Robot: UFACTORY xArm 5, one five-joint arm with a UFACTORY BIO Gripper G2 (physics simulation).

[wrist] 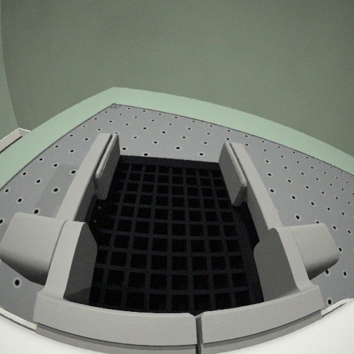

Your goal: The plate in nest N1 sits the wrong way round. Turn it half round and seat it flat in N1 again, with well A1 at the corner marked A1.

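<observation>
The black plate (171, 245), with its grid of square wells, fills the middle of the wrist view between the two fingers. My gripper (171, 172) is shut on the plate, with one pad against each long side. A few tiny pale marks show along the plate's left edge, too small to read. The plate's near end is hidden behind the gripper body. Nest N1 cannot be told apart from the dark plate, and its A1 corner mark does not show. I cannot tell how high the plate is relative to the nest.
A grey board (165, 122) with rows of small dark holes lies around the plate. It has a small mark at its far left corner. A light green border (210, 108) runs along its far edges. Part of a pale-rimmed object (21, 132) shows at the left edge.
</observation>
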